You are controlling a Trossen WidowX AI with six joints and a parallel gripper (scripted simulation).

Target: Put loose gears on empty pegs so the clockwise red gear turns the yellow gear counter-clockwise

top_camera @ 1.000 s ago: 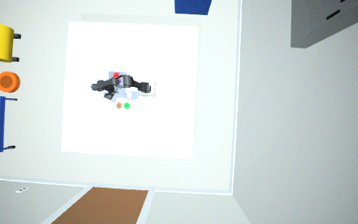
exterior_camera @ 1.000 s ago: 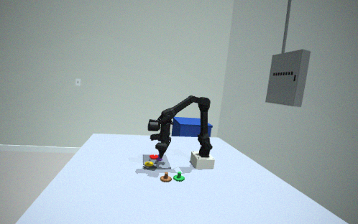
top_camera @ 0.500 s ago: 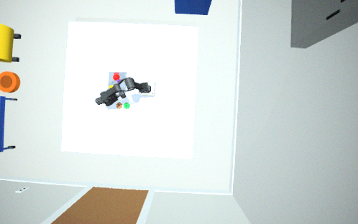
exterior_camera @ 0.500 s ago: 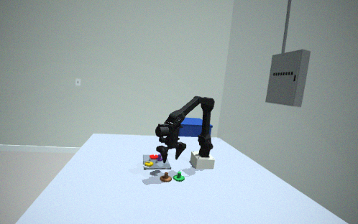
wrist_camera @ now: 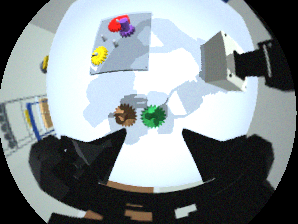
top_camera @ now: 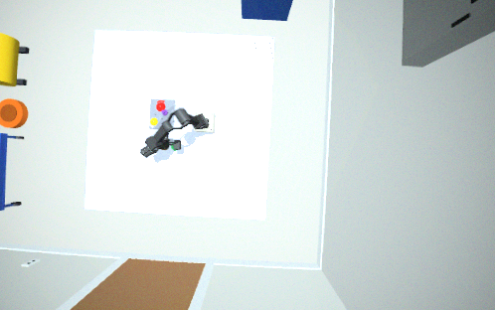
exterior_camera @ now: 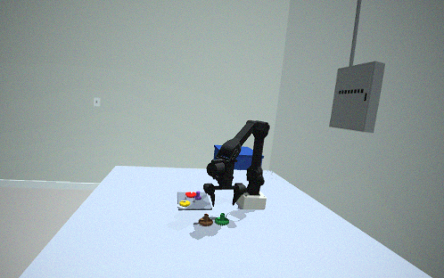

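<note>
Right now my gripper tip is 6 cm above the green gear. Also, from my gripper tip: purple gear (23 cm to the right, 7 cm ahead, 5 cm below); then yellow gear (17 cm to the right, 15 cm ahead, 6 cm below); then brown gear (7 cm ahead, 6 cm below).
</note>
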